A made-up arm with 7 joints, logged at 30 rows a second.
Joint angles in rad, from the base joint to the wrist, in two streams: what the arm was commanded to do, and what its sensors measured. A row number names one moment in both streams.
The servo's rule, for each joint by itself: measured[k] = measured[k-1] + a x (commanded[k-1-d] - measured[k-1]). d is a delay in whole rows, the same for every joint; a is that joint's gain. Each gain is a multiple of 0.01, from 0.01 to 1. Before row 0 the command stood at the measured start. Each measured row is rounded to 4 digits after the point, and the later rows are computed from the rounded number. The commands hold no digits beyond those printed.
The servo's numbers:
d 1
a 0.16 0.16 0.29 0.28 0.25 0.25 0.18
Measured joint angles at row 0:
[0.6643 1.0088 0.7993 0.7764 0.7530 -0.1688 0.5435]
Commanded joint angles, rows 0 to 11:
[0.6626 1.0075 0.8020 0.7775 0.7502 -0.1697 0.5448]
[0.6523 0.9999 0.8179 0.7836 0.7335 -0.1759 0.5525]
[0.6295 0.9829 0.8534 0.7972 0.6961 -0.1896 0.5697]
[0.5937 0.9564 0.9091 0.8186 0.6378 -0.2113 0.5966]
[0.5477 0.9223 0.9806 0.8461 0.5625 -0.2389 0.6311]
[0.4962 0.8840 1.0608 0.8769 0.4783 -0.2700 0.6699]
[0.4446 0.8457 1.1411 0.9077 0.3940 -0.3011 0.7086]
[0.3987 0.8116 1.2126 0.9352 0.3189 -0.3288 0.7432]
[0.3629 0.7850 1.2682 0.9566 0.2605 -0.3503 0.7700]
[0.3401 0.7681 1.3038 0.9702 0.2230 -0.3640 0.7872]
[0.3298 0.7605 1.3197 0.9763 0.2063 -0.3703 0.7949]
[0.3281 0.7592 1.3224 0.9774 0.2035 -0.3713 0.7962]
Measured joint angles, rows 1 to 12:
[0.6643 1.0088 0.7993 0.7764 0.7530 -0.1688 0.5435]
[0.6640 1.0086 0.8001 0.7767 0.7523 -0.1690 0.5437]
[0.6621 1.0072 0.8053 0.7786 0.7476 -0.1707 0.5453]
[0.6569 1.0033 0.8192 0.7838 0.7347 -0.1754 0.5497]
[0.6468 0.9958 0.8453 0.7935 0.7105 -0.1844 0.5581]
[0.6309 0.9840 0.8845 0.8082 0.6735 -0.1980 0.5712]
[0.6093 0.9680 0.9356 0.8274 0.6247 -0.2160 0.5890]
[0.5829 0.9484 0.9952 0.8499 0.5670 -0.2373 0.6105]
[0.5534 0.9265 1.0582 0.8738 0.5050 -0.2602 0.6344]
[0.5229 0.9039 1.1191 0.8970 0.4439 -0.2827 0.6588]
[0.4937 0.8822 1.1727 0.9175 0.3887 -0.3030 0.6819]
[0.4675 0.8627 1.2153 0.9340 0.3431 -0.3198 0.7022]

